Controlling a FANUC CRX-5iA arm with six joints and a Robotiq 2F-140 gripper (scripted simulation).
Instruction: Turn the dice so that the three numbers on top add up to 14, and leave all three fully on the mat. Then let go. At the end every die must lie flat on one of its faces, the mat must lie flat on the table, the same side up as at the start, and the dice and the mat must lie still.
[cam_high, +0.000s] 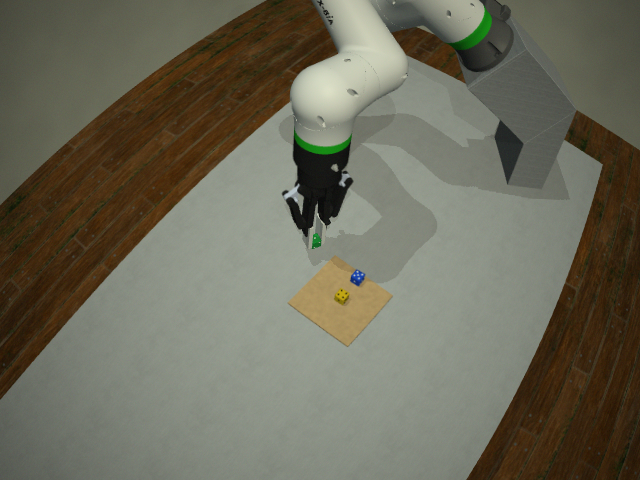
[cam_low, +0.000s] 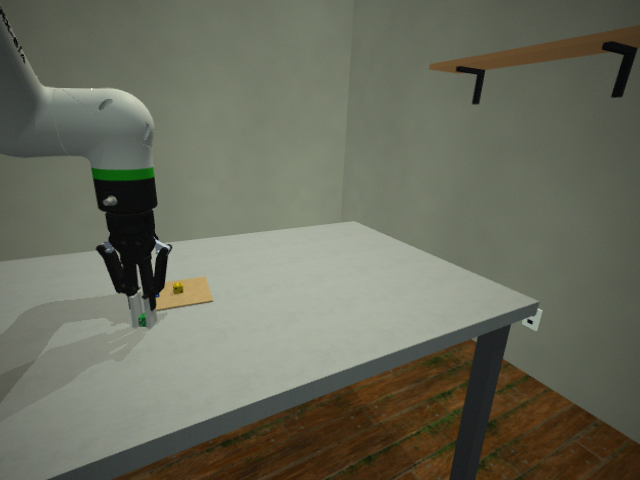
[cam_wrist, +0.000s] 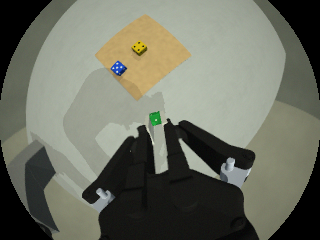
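The yellow die is 100 mm ahead of my hand, 90 mm to the left of it and 20 mm below it. From my hand the other things lie so: green die (30 mm below); then tan mat (100 mm ahead, 90 mm to the left, 30 mm below); then blue die (60 mm ahead, 110 mm to the left, 20 mm below).
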